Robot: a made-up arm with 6 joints.
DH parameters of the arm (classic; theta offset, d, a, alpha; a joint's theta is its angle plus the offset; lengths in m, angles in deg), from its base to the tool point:
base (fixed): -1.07 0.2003 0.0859 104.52
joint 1: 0 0.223 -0.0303 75.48
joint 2: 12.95 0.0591 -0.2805 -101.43
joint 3: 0 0.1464 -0.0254 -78.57
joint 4: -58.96 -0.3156 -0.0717 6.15
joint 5: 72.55 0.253 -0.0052 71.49
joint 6: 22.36 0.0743 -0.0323 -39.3
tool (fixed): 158.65 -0.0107 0 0
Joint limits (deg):
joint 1: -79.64..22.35
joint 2: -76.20..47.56
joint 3: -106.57..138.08
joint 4: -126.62..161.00
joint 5: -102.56..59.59
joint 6: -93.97..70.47
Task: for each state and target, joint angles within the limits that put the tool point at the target. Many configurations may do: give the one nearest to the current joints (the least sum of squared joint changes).
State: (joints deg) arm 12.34 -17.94 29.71 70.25 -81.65 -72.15
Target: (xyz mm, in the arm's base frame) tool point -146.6 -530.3 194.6
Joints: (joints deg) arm -24.70 -18.18 44.88 109.58 -60.87 -77.20
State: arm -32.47 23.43 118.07 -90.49 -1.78 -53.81
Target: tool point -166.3 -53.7 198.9
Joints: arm -34.12 46.58 97.57 -91.69 -4.71 -67.40
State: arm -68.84 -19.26 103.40 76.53 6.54 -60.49
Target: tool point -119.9 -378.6 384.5
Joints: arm -57.49 13.82 92.43 72.34 3.78 -68.15
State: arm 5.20 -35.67 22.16 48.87 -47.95 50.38
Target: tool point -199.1 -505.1 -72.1
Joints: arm 15.48 -28.23 19.92 44.61 -52.11 48.62
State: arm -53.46 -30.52 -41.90 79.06 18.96 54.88
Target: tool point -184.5 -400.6 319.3
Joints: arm -51.79 -3.06 3.53 102.26 18.33 52.32
